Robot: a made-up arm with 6 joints.
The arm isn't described. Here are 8 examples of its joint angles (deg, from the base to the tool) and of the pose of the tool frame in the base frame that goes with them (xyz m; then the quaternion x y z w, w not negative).
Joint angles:
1: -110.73 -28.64 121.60 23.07 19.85 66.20
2: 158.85 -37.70 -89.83 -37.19 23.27 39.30
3: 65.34 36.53 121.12 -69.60 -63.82 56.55
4: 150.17 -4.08 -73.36 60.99 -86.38 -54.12
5: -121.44 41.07 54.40 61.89 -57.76 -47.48
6: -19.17 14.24 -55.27 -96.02 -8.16 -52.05
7: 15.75 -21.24 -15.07 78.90 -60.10 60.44
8: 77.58 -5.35 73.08 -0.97 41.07 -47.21
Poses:
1: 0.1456 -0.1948 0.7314 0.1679 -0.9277 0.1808 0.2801
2: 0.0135 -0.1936 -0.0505 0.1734 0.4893 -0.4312 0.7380
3: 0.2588 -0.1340 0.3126 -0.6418 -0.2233 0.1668 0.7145
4: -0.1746 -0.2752 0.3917 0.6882 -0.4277 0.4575 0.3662
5: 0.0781 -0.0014 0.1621 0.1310 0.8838 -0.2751 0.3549
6: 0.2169 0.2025 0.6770 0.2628 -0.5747 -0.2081 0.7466
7: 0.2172 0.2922 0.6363 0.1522 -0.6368 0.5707 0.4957
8: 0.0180 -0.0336 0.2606 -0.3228 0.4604 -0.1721 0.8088
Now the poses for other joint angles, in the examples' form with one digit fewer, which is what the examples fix.
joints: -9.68 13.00 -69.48 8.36 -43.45 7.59
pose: -0.014 -0.169 0.266 0.380 -0.107 -0.917 0.058
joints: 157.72 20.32 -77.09 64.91 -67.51 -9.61
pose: -0.121 -0.366 0.438 0.458 -0.881 -0.015 0.120
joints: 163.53 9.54 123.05 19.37 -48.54 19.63
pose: 0.216 -0.339 0.340 -0.138 -0.202 -0.226 0.943
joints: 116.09 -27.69 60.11 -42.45 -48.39 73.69
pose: 0.313 -0.229 0.140 -0.358 0.109 0.256 0.891
